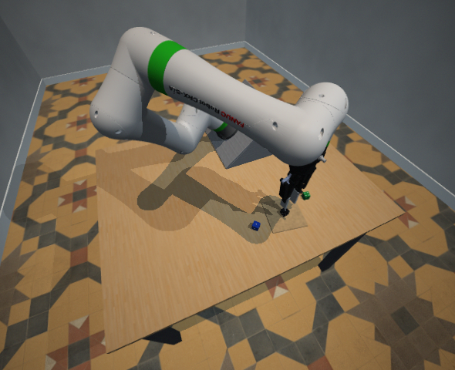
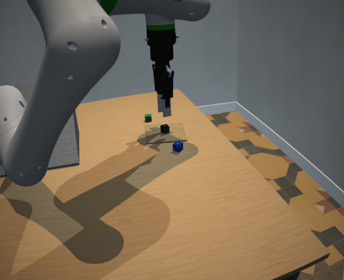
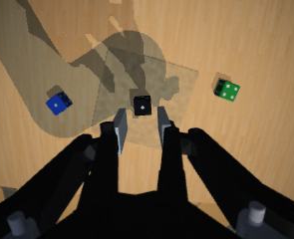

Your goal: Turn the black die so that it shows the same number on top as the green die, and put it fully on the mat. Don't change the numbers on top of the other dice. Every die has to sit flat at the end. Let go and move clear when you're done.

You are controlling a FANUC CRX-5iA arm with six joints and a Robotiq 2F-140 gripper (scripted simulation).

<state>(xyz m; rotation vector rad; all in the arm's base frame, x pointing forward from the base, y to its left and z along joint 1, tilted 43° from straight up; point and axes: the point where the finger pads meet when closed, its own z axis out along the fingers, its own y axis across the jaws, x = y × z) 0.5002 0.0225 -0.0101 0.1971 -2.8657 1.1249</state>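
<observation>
Now: hand 9 cm above the black die. Round my hand: green die (12 cm to the left, 9 cm below, 4 cm behind); then tan mat (10 cm below); then blue die (13 cm to the right, 9 cm below, 1 cm ahead).
</observation>
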